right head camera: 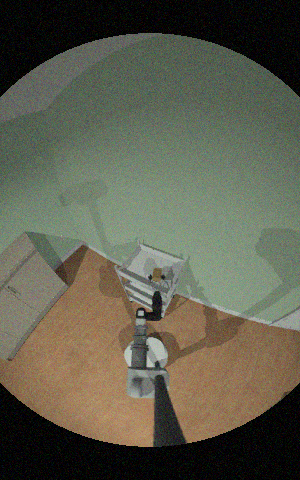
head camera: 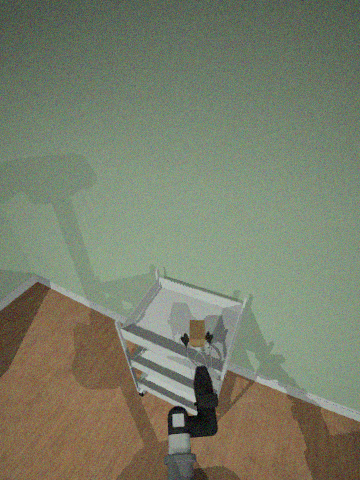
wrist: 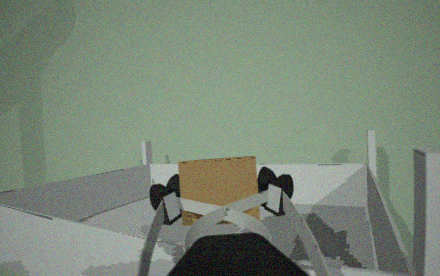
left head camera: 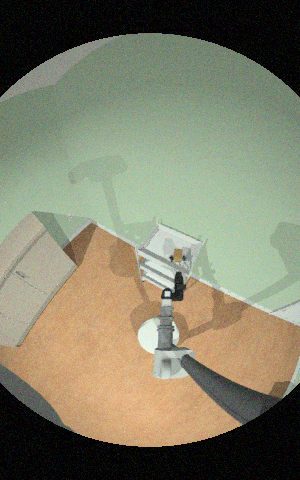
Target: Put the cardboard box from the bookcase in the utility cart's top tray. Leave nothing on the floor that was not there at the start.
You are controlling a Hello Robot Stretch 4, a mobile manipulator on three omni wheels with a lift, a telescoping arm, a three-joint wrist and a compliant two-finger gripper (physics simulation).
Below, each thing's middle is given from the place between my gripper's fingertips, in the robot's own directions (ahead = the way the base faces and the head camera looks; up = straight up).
My gripper is now right at the brown cardboard box [wrist: 221, 181].
